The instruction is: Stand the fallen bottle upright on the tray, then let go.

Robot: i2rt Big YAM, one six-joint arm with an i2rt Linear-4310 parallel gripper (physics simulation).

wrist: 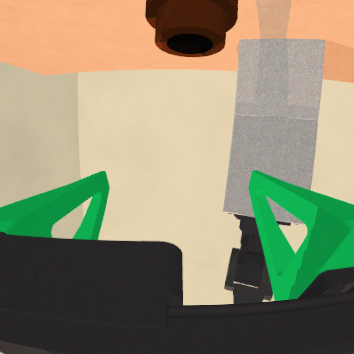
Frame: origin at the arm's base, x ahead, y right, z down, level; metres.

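Where they show: gripper, fingertip midpoint: (178, 178).
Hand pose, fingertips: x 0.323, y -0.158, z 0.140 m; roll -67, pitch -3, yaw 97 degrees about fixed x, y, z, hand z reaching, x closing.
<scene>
After its pixels a point has its place.
The bottle (192, 22) @[x 0.384, y -0.149, z 0.204 m] shows in part at the top centre of the wrist view: a dark brown neck end with a round black mouth facing the camera. The rest of it is cut off by the top edge of the view, so its base and full tilt are hidden. My gripper (178, 178) @[x 0.323, y -0.158, z 0.140 m] is wide open, its two green fingers far apart with nothing between them. The bottle part in view is beyond the fingertips, apart from both fingers. The tray does not show in this view.
An orange-tan table surface (90, 35) @[x 0.053, y -0.385, z 0.363 m] crosses the top. A grey speckled block (272, 160) @[x 0.056, y -0.009, z 0.127 m] stands at the right, behind the right finger, with a dark shadow over its upper part and black arm parts (247, 270) @[x 0.077, y -0.028, z -0.109 m] below it. Pale beige surfaces lie beyond the table's edge.
</scene>
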